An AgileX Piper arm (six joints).
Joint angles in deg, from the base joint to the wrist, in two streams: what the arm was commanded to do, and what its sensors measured. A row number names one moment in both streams.
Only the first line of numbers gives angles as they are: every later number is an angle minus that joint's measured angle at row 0.
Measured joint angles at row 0:
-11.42 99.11 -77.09 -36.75 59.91 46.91
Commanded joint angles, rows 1 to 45:
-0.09 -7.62 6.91 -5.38 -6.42 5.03
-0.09 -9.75 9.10 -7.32 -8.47 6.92
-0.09 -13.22 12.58 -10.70 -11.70 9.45
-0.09 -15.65 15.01 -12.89 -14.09 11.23
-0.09 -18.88 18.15 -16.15 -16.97 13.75
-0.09 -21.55 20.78 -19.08 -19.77 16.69
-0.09 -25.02 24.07 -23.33 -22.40 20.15
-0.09 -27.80 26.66 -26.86 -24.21 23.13
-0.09 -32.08 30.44 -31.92 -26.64 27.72
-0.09 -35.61 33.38 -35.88 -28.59 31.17
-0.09 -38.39 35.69 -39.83 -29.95 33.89
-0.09 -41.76 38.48 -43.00 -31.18 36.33
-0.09 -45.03 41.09 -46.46 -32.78 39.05
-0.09 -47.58 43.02 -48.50 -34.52 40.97
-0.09 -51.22 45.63 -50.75 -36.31 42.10
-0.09 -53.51 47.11 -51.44 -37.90 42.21
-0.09 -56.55 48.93 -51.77 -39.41 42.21
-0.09 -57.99 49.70 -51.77 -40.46 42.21
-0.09 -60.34 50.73 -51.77 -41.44 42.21
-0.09 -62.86 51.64 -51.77 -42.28 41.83
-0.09 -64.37 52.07 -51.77 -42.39 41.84
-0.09 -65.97 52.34 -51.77 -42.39 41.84
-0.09 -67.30 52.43 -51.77 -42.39 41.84
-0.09 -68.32 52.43 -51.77 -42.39 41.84
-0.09 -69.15 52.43 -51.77 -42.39 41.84
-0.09 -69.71 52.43 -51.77 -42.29 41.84
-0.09 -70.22 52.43 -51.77 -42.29 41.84
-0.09 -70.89 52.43 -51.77 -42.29 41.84
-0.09 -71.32 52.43 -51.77 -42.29 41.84
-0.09 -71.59 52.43 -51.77 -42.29 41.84
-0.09 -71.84 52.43 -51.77 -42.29 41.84
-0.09 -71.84 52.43 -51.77 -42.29 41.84
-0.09 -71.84 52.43 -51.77 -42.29 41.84
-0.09 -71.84 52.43 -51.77 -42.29 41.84
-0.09 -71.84 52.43 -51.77 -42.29 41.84
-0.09 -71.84 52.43 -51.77 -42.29 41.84
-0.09 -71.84 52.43 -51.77 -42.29 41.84
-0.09 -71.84 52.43 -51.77 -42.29 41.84
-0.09 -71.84 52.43 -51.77 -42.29 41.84
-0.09 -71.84 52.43 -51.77 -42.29 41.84
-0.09 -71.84 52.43 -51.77 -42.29 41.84
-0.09 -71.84 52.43 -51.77 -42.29 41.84
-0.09 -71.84 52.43 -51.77 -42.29 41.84
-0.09 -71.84 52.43 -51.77 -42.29 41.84
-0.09 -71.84 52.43 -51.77 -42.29 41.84
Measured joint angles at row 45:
0.00 -71.50 52.08 -51.24 -42.22 41.66
